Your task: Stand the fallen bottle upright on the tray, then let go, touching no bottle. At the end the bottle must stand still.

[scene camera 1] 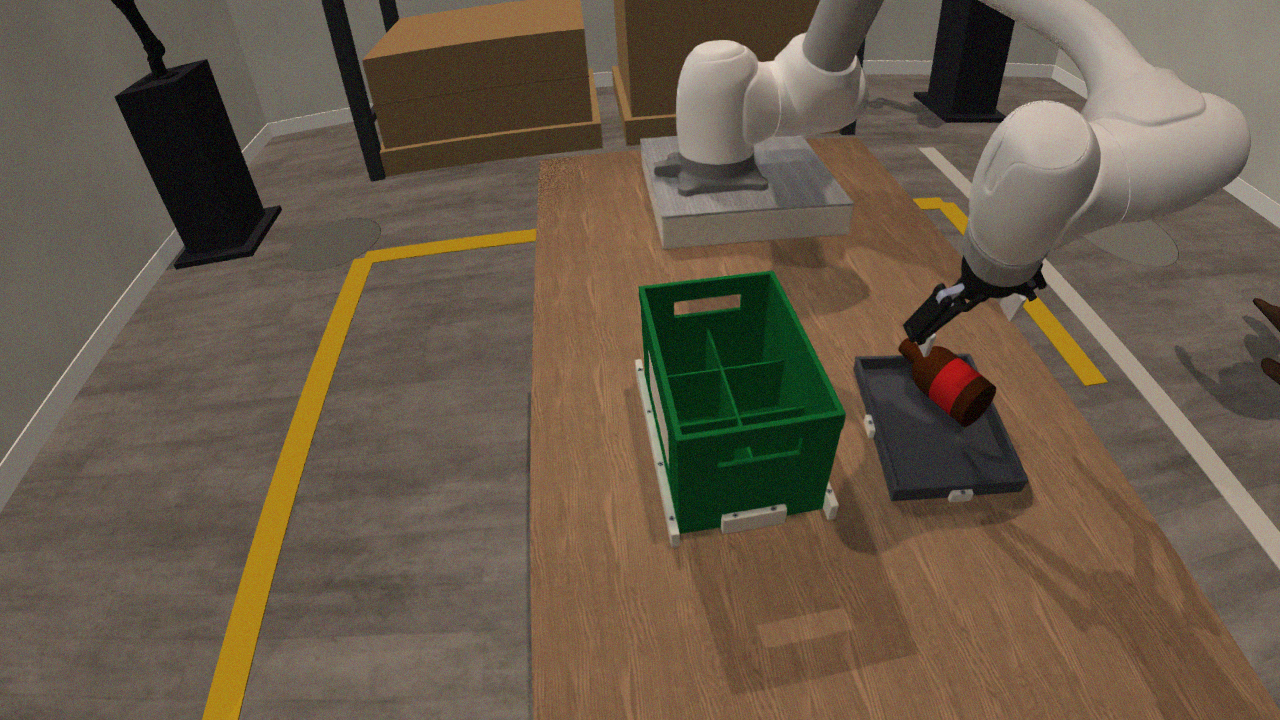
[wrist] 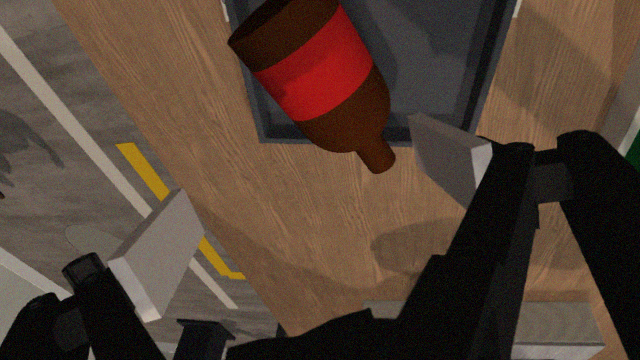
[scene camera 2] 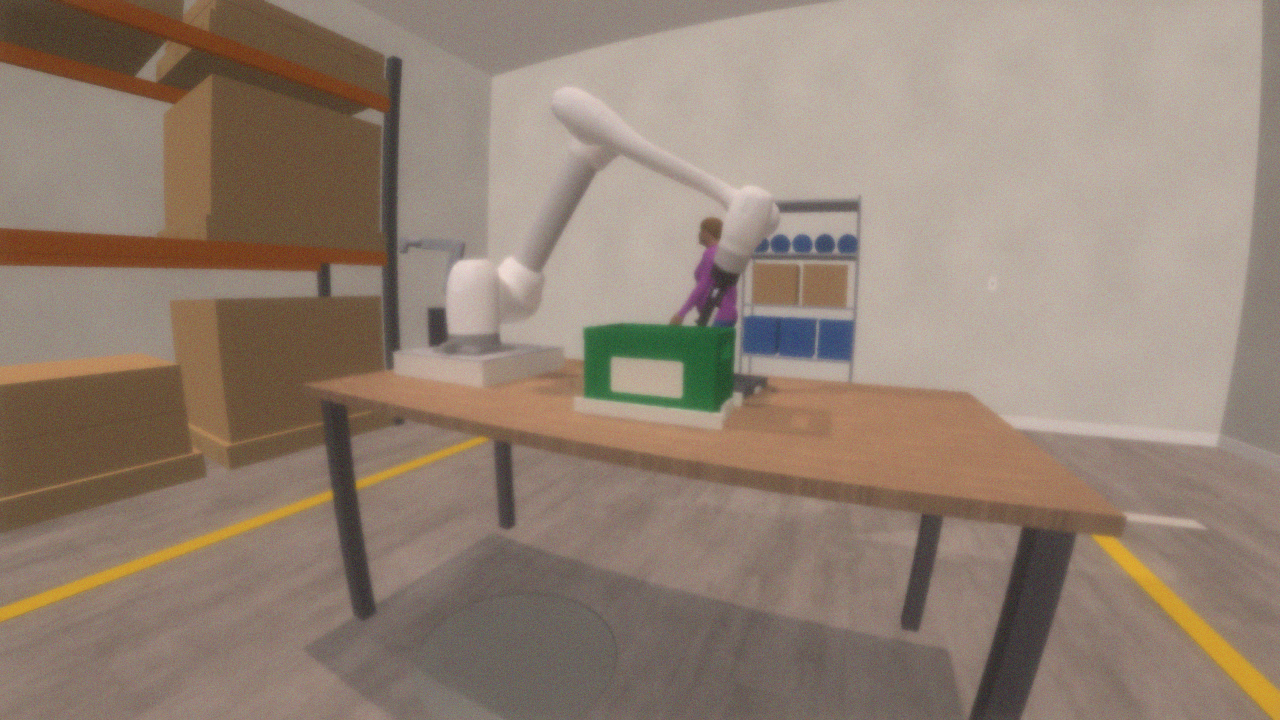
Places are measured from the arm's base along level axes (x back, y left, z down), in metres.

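Pixels of known places: gripper, fingertip midpoint: (scene camera 1: 964, 329) (wrist: 301, 176); arm's base, origin of the base link: (scene camera 1: 716, 173) (scene camera 2: 474, 351).
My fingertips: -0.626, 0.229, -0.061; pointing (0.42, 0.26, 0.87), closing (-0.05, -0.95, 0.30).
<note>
Ahead of a thing's pixels: the offset from my fingertips to its top centre, as dx, dy, dz. "spot": to the spot under its first point.
The brown bottle with a red label {+0.008, -0.011, +0.054} (scene camera 1: 954, 386) (wrist: 320, 67) lies on its side in the dark tray (scene camera 1: 948, 465) (wrist: 435, 75). Its neck points toward the robot's base and sticks out over the tray's rim; its base end lies toward the tray's outer long side. My gripper (scene camera 1: 970, 325) (scene camera 2: 707, 315) (wrist: 301, 176) is wide open and empty. It is above and behind the neck end, and its pads stand far apart, clear of the bottle. In scene camera 2, the bottle does not show behind the crate, and part of the tray {spot: -0.175, -0.087, +0.110} (scene camera 2: 753, 385) shows.
A green divided crate {-0.026, -0.340, -0.043} (scene camera 1: 751, 483) (scene camera 2: 597, 362) stands beside the tray, held by white rails (scene camera 1: 753, 518) (scene camera 2: 653, 412). The robot's pedestal (scene camera 1: 760, 225) (scene camera 2: 528, 367) is at the table's far end. A person in purple (scene camera 2: 701, 279) stands behind the table in scene camera 2.
</note>
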